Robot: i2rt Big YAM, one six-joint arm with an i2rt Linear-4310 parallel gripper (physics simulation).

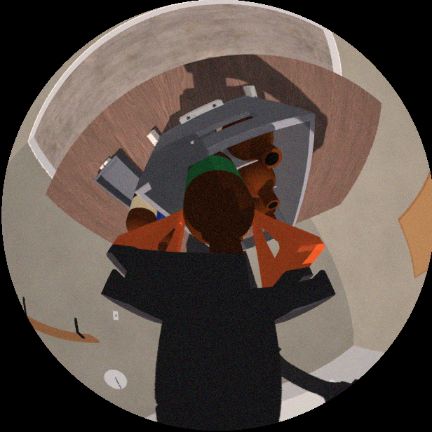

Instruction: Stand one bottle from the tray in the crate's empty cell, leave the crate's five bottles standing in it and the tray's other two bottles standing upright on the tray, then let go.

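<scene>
My gripper [218,214], with orange fingers, is shut on a brown bottle [218,200] with a green label. The held bottle is over the grey crate [175,165] and hides part of its inside; how far its base reaches into a cell cannot be told. Brown bottles [257,181] [255,145] stand in the crate, to the right of the held one. Left of the crate, a brown bottle with a cream label [142,218] and a blue-labelled bottle [160,216] show partly behind the left finger. The grey tray [120,175] shows at the left.
The crate's near wall has a handle slot. A white bracket [201,111] and small white blocks [154,137] [250,91] are beside the crate on the wooden table [355,115]. The arm's shadow falls across the table. The tray's edge lies close to the crate's left side.
</scene>
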